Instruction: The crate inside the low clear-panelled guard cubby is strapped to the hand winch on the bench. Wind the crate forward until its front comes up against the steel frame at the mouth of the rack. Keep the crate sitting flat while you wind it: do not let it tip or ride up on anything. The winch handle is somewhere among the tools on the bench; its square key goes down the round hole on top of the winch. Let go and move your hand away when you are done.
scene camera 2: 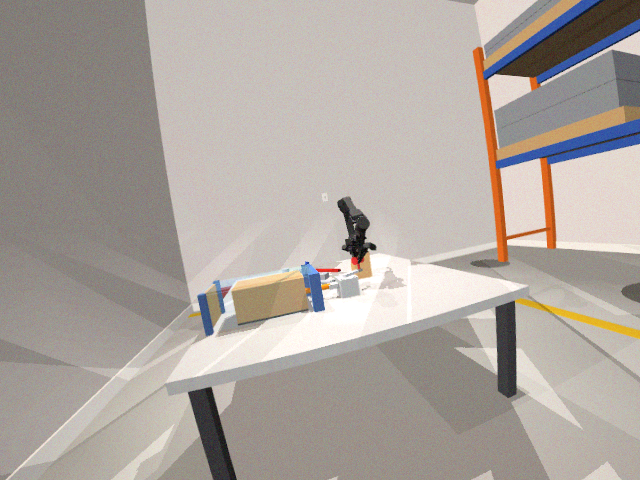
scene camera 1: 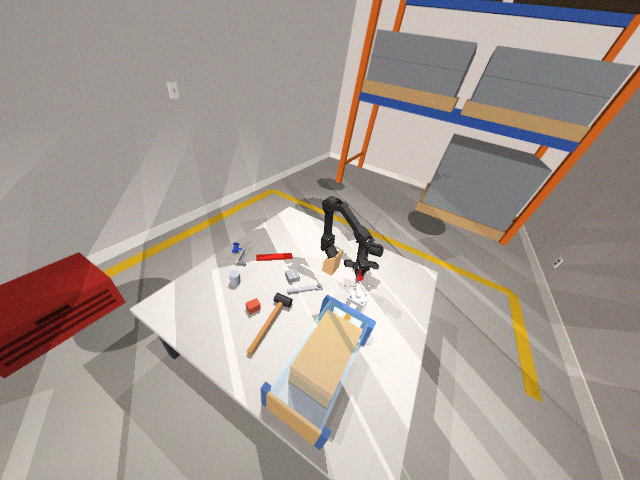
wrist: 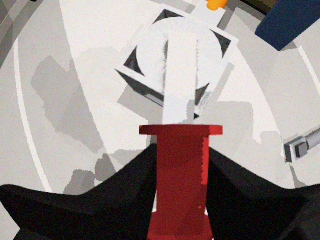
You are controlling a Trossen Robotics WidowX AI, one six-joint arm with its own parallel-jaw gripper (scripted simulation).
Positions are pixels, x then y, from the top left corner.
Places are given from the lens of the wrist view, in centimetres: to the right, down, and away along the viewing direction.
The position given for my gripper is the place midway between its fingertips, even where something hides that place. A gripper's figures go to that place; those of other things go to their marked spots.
my gripper [wrist: 177, 150]: 1, 2, 10
winch [wrist: 143, 64]: -1, -5, 15
